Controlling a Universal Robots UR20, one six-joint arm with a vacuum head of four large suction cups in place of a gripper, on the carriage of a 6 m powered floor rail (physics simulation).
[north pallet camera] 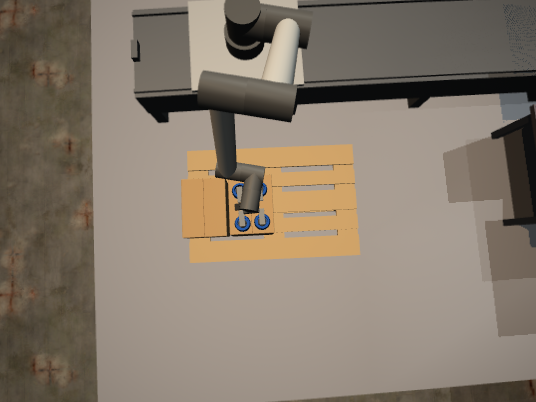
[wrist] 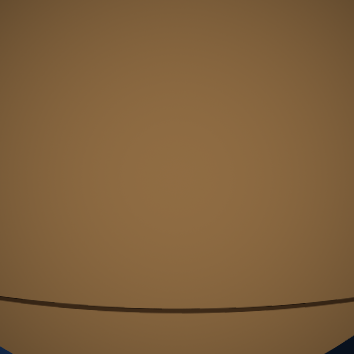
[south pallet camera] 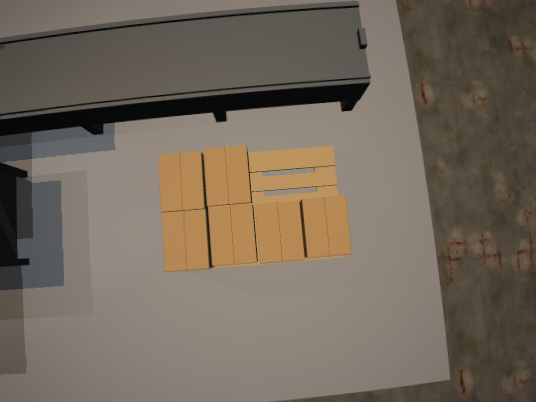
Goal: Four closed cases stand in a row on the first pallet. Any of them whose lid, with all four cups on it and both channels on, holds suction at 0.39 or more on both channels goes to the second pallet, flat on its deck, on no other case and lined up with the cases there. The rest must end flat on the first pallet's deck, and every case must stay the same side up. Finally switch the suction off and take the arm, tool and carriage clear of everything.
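Places are measured from the arm's base along level axes (x left, y back, z up), in metres.
Where they show: hand, tool point: point(wrist: 171, 251).
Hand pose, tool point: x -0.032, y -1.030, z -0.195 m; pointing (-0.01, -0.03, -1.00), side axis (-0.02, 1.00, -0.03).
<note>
Things, the pixels of their top centre, and the offset from my tool point.
- left case, top centre: point(north pallet camera: 203, 207) dx -0.304, dy +0.018, dz +0.016 m
- right case, top centre: point(wrist: 226, 327) point(north pallet camera: 250, 204) dx +0.000, dy +0.014, dz +0.028 m
On the first pallet point(north pallet camera: 275, 250), in the north view, two closed cardboard cases stand side by side at the left. The left case point(north pallet camera: 215, 207) is bare on top. My vacuum head point(north pallet camera: 251, 206) is over the right case point(north pallet camera: 268, 205) point(wrist: 175, 175), with its four blue cups at or very near the lid; the suction state does not show. The wrist view shows the lid close up, its seam and cup edges at the bottom corners. On the second pallet point(south pallet camera: 295, 157), a row of cases point(south pallet camera: 197, 240) point(south pallet camera: 243, 235) point(south pallet camera: 291, 232) point(south pallet camera: 337, 227) stands in front of two more cases point(south pallet camera: 192, 180) point(south pallet camera: 236, 175).
The floor rail point(north pallet camera: 400, 45) point(south pallet camera: 200, 60) runs behind both pallets. The pale carriage point(north pallet camera: 205, 50) is near the rail's left end in the north view, with the arm reaching from it. A dark-framed structure point(north pallet camera: 512, 125) point(south pallet camera: 15, 171) stands between the pallets.
</note>
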